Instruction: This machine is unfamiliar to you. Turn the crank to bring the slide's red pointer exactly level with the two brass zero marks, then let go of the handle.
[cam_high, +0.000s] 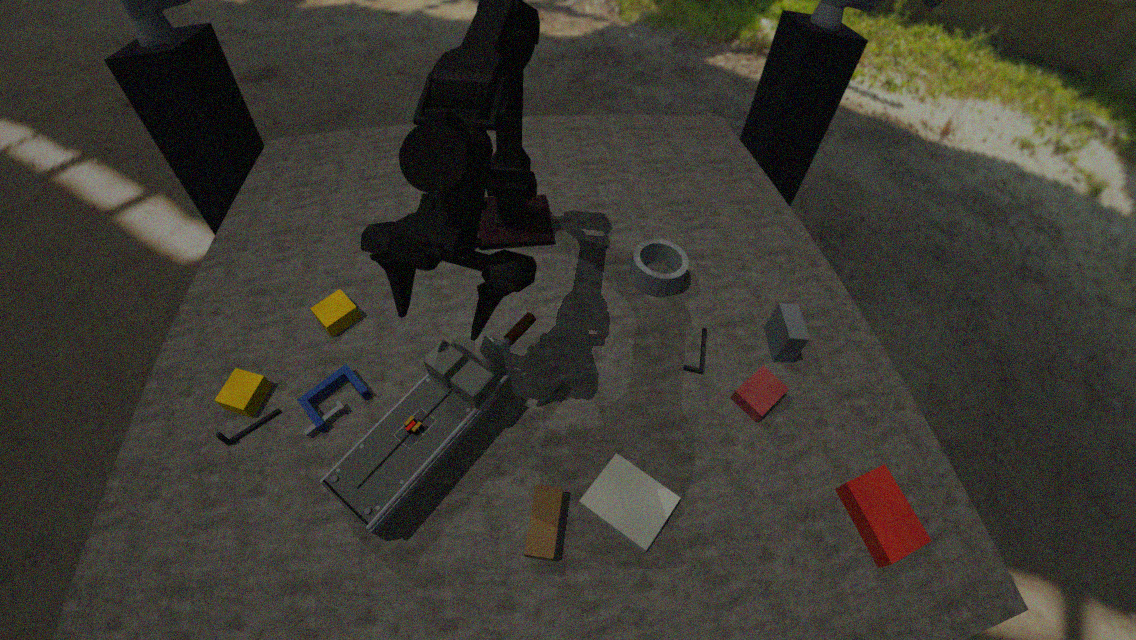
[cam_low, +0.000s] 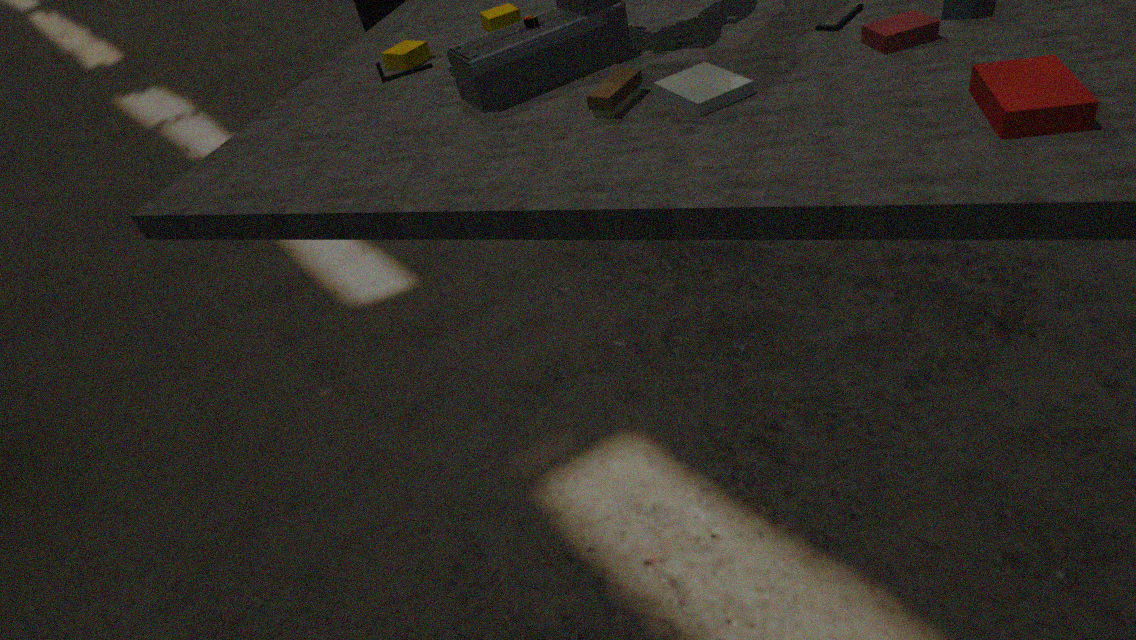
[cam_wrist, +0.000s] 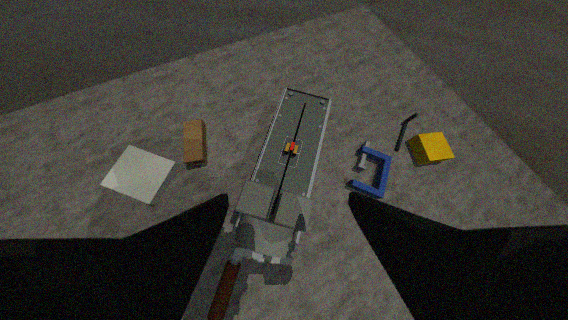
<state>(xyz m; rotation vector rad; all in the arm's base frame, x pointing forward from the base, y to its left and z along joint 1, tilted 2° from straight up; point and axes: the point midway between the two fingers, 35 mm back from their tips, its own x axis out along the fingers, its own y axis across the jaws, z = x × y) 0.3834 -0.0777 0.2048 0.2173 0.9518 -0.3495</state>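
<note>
Now: gripper tip 90 mm to the right of the brown crank handle, 80 mm above it and 50 mm past it. The rest, counted from my gripper tip: white plate (220 mm to the left, 180 mm below, 160 mm ahead); then red pointer (110 mm below, 70 mm ahead, 50 mm to the right); then brown block (180 mm ahead, 170 mm below, 110 mm to the left).
</note>
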